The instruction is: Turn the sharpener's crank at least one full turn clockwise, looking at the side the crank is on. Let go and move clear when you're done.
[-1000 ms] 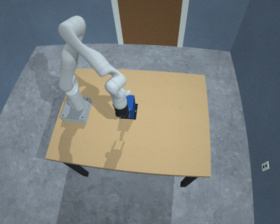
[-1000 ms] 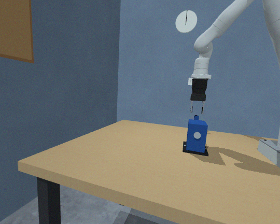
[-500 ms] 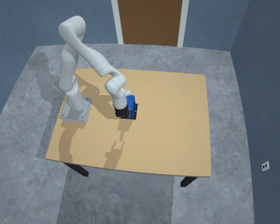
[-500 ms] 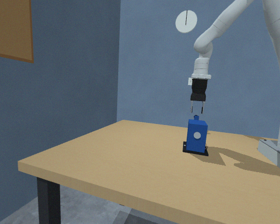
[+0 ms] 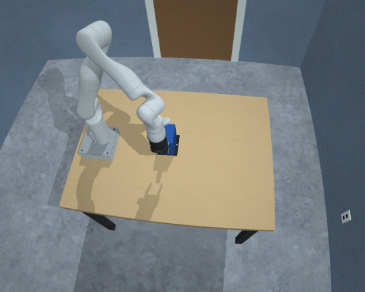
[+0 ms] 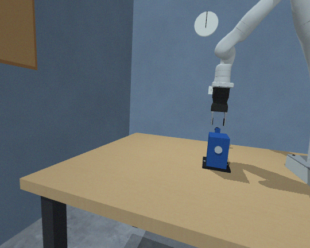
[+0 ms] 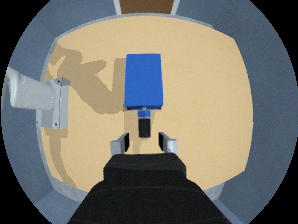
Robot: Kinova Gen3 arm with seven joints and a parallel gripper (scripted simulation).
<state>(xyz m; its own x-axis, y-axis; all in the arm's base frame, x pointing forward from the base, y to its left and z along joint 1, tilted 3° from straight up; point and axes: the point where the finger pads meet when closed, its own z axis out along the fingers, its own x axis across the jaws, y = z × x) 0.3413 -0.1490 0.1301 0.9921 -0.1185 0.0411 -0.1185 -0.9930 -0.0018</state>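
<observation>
Right now the dark crank handle is 2 cm to the left of my hand and 4 cm below it.
</observation>
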